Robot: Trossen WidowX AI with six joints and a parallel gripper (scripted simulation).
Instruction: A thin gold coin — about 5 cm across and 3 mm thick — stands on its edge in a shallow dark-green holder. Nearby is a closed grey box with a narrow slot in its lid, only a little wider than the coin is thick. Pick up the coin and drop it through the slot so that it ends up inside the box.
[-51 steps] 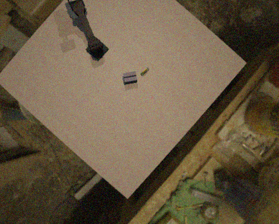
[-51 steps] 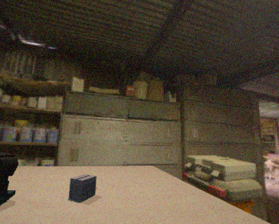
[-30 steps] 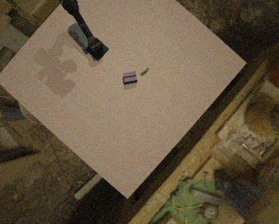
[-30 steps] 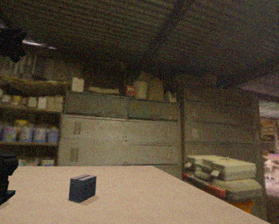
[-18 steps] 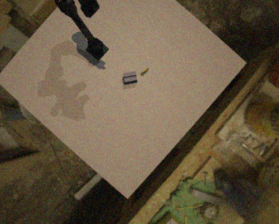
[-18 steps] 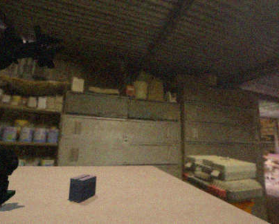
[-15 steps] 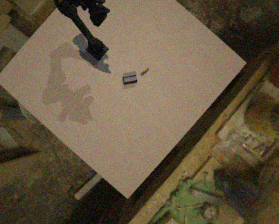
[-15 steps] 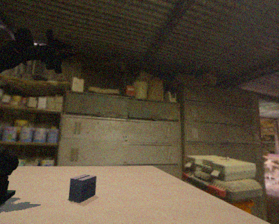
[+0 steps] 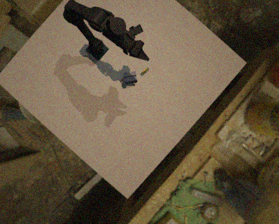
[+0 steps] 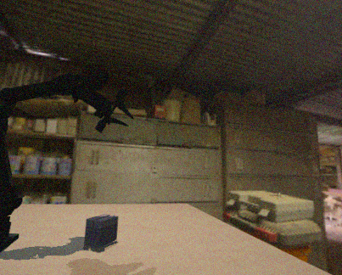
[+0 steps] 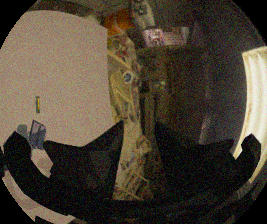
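The gold coin lies 3 cm behind my gripper tip, 4 cm to the left of it and 39 cm below it.
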